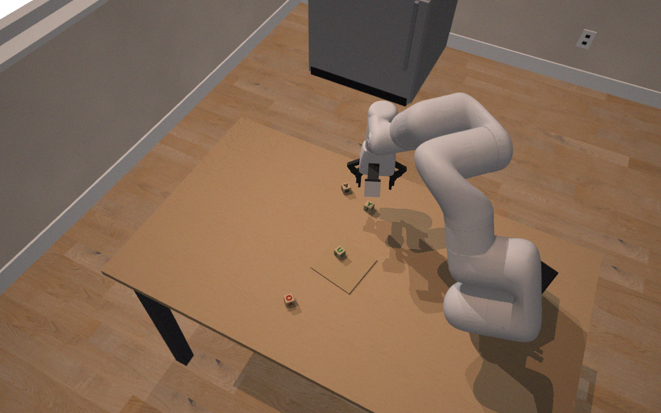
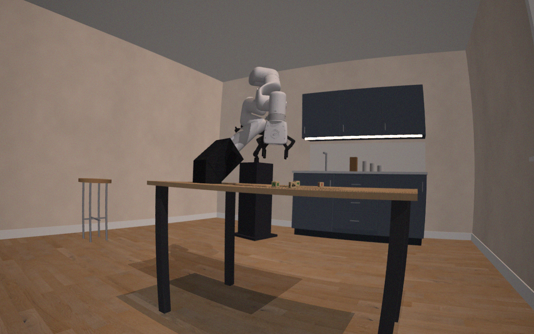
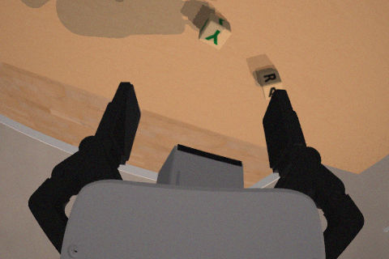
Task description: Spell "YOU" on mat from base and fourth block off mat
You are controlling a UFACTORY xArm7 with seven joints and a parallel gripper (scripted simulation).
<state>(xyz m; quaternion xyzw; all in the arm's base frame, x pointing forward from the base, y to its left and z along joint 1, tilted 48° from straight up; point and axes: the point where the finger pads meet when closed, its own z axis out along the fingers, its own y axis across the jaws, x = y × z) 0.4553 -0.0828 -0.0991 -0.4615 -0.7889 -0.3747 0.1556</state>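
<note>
My gripper is now 10 mm short of the Y block and 120 mm above it. Also, from my hand: mat 50 mm behind, 210 mm to the left, 130 mm below; then O block 10 mm behind, 410 mm to the left, 120 mm below; then U block 20 mm behind, 200 mm to the left, 120 mm below.
</note>
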